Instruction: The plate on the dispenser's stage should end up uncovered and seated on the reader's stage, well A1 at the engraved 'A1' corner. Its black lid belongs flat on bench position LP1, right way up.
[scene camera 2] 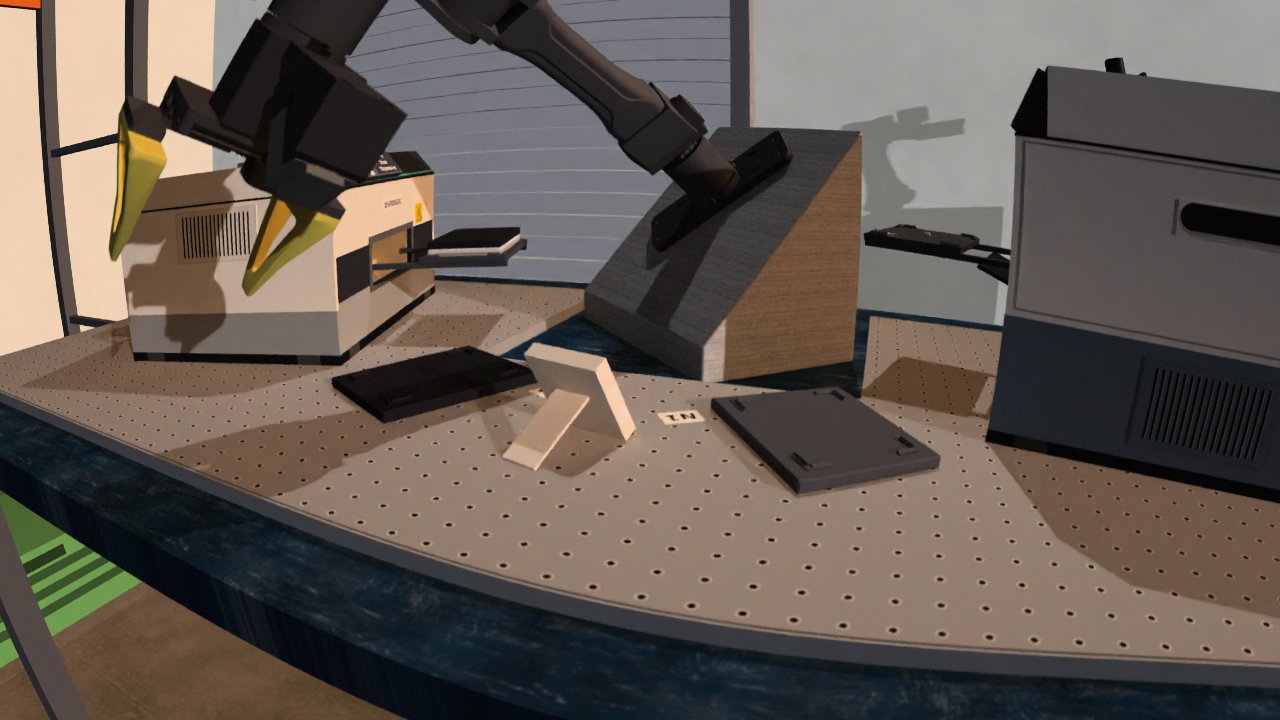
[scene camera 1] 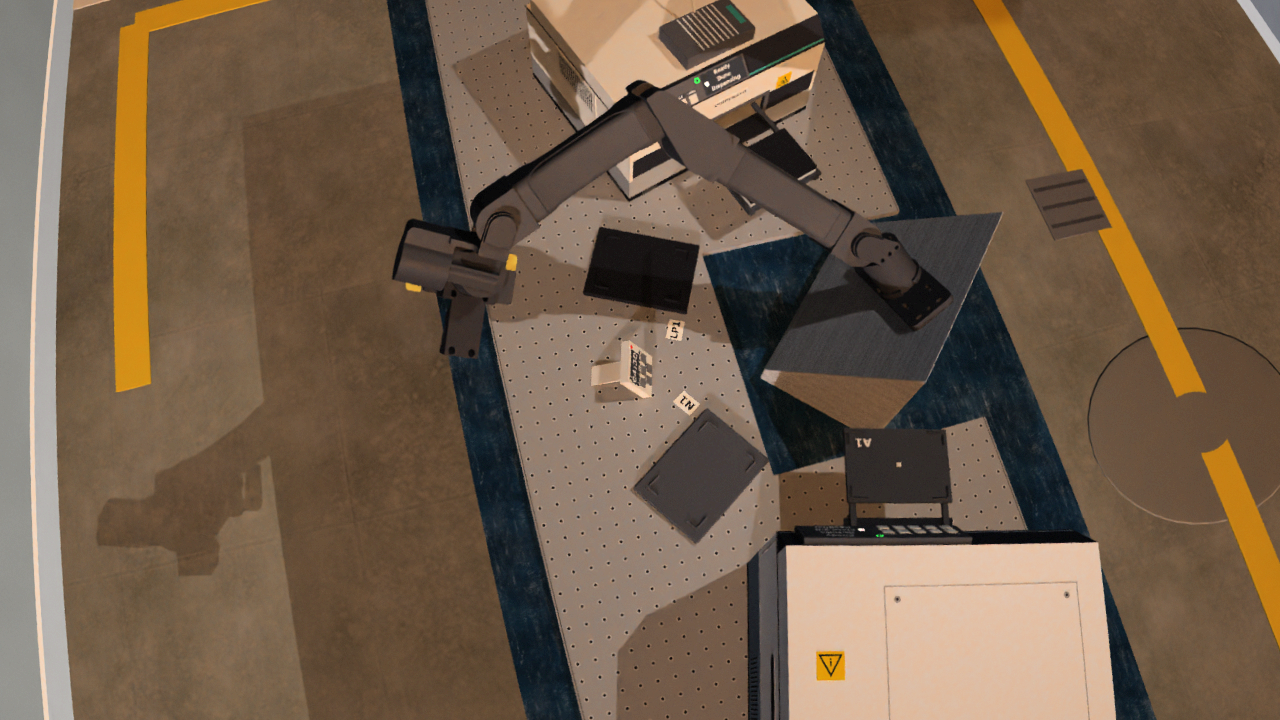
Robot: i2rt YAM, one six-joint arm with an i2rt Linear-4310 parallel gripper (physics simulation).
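Where they show: gripper, fingertip midpoint: (scene camera 2: 182,274); arm's base, link origin: (scene camera 2: 722,192) (scene camera 1: 902,284).
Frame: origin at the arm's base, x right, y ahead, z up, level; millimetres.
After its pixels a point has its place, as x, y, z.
Note:
The plate (scene camera 2: 483,252) @(265, 73, -61) is a thin white edge under its black lid (scene camera 1: 782,154) @(287, -21, -48) (scene camera 2: 474,238) @(279, 51, -48), on the dispenser's stage (scene camera 1: 750,202) @(248, 73, -54). Part of it is hidden by the arm in scene camera 1. The reader's stage (scene camera 1: 921,483) @(-232, 161, -18) (scene camera 2: 921,237) @(-177, 194, -18) is dark and bears no plate; its engraved 'A1' is at the corner toward the bench middle and away from the reader. Bench position LP1 (scene camera 1: 642,270) @(282, 246, -145) (scene camera 2: 434,383) @(276, 269, -145) is a black pad with no lid on it. My gripper (scene camera 1: 461,274) @(373, 509, -2) (scene camera 2: 181,274) @(373, 509, -2) is wide open and empty, high up on the far side of LP1 from the arm's base.
The dispenser (scene camera 1: 581,53) @(550, 175, 60) (scene camera 2: 241,304) @(528, 184, -88) and the reader (scene camera 1: 948,564) @(-319, 265, 144) (scene camera 2: 1136,223) @(-255, 445, 35) stand at opposite ends. A grey pad (scene camera 1: 700,475) @(-33, 366, -145) (scene camera 2: 823,438) @(-27, 387, -145) lies by the N1 label. A small propped sign (scene camera 1: 636,368) @(142, 356, -107) (scene camera 2: 581,385) @(142, 373, -110) stands between the pads. The arm's sloped base block (scene camera 1: 832,340) @(3, 114, -56) (scene camera 2: 787,268) @(-45, 157, -63) stands behind.

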